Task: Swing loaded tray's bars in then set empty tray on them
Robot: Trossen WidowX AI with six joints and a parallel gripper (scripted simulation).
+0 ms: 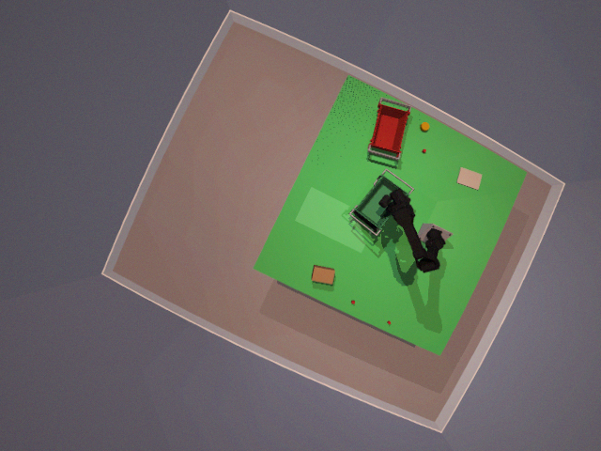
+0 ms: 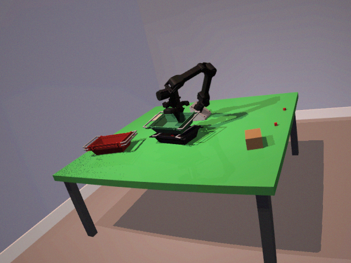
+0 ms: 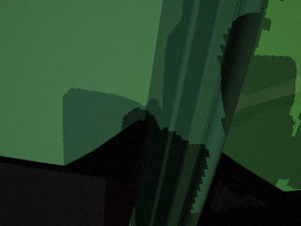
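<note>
Right now my gripper tip is 7 cm short of the green tray, 3 cm to the left of it and 2 cm below it. Also, from my gripper tip: brown box 46 cm to the left, 23 cm ahead, 7 cm below; then tan flat plate 47 cm behind, 36 cm to the right, 10 cm below.
</note>
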